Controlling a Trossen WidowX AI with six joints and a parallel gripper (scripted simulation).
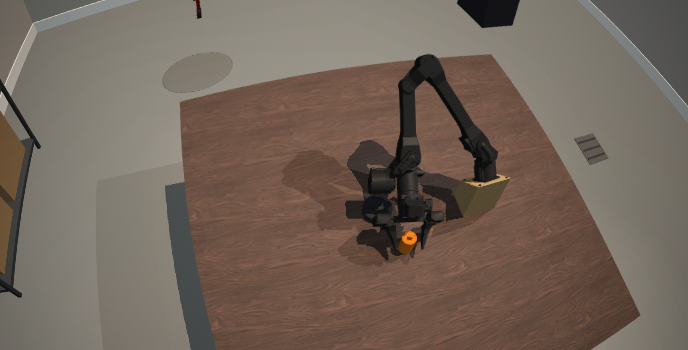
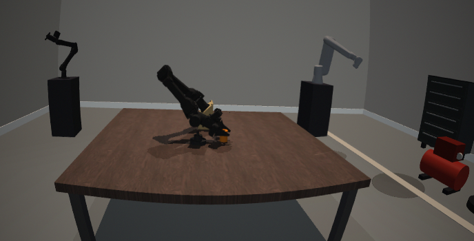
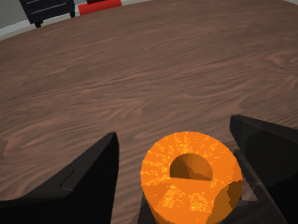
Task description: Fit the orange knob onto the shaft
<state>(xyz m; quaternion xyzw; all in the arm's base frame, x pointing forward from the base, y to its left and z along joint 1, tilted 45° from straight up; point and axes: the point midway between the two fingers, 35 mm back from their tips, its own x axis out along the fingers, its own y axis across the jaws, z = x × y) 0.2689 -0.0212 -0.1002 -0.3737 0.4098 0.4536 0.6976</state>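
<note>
My gripper tip is 3 cm to the left of the orange knob, 2 cm above it and 1 cm past it. The rest, counted from my gripper tip: dark round pedestal 17 cm to the right, 2 cm below, 1 cm ahead.
</note>
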